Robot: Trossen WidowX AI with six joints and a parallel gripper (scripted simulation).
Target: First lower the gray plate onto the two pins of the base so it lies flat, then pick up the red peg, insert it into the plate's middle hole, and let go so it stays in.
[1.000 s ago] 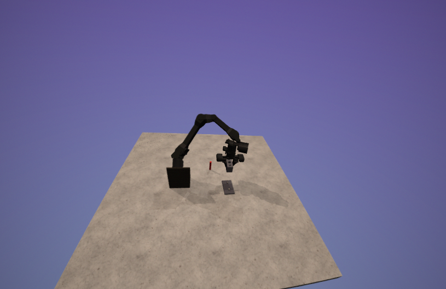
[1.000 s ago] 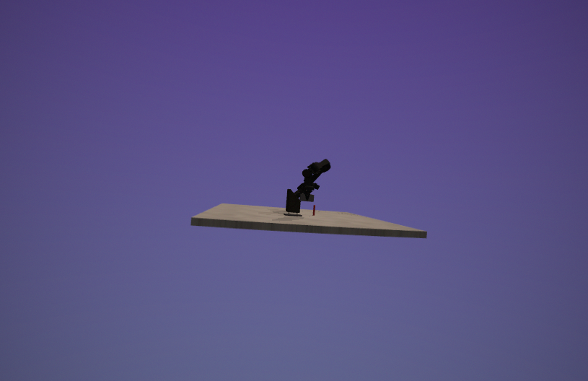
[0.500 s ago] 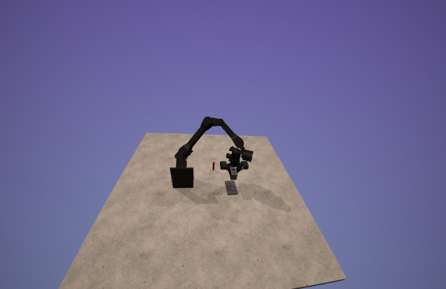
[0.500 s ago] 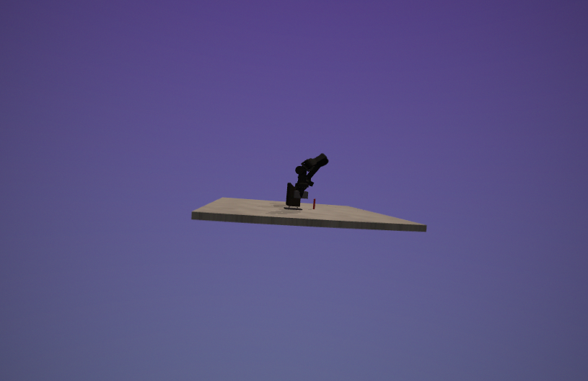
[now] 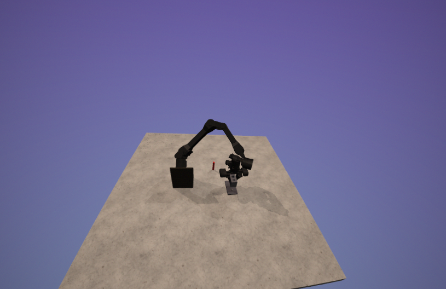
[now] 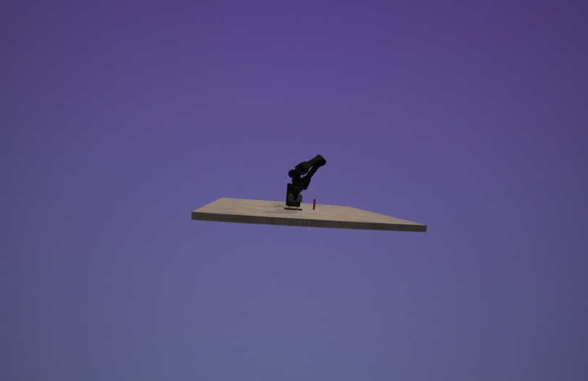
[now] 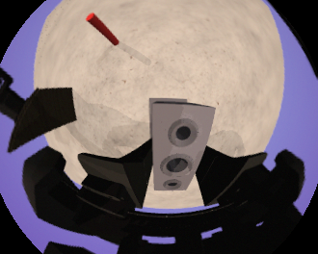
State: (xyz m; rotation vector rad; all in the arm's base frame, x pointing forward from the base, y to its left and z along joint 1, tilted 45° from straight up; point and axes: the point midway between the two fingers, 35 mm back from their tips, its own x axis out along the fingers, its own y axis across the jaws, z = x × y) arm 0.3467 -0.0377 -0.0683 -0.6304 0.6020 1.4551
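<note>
Right now the red peg is 180 mm to the left of my gripper tip, 110 mm behind it and 20 mm below it. Round my gripper tip: gray plate (30 mm above).
</note>
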